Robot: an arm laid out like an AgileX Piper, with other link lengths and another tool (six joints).
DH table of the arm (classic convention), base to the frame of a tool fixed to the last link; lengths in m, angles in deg. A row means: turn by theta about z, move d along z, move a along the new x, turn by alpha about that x. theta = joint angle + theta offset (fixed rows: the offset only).
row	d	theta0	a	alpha
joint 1	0.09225	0	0	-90
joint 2	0	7.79	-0.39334	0
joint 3	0	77.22	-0.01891	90
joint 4	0.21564	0	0	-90
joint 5	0	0	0	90
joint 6	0.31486	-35.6	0.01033	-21.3
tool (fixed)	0.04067	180	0	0
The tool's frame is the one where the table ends.
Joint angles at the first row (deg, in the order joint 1, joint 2, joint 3, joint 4, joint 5, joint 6):
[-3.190, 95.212, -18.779, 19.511, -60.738, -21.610]
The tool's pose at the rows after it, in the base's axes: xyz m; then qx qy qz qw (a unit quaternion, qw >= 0):
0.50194 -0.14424 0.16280 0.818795 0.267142 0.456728 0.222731
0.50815 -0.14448 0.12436 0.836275 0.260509 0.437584 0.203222
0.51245 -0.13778 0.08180 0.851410 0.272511 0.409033 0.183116
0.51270 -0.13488 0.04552 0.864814 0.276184 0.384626 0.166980
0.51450 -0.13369 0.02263 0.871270 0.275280 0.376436 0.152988
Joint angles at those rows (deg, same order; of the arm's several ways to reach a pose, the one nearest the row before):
[-3.189, 100.194, -18.779, 22.047, -64.069, -19.341]
[-3.190, 105.071, -18.779, 21.973, -64.941, -16.913]
[-3.191, 109.903, -18.777, 20.630, -65.080, -16.035]
[-3.190, 114.058, -18.888, 20.089, -65.209, -15.130]
[-3.965, 117.214, -18.888, 18.386, -66.295, -13.362]

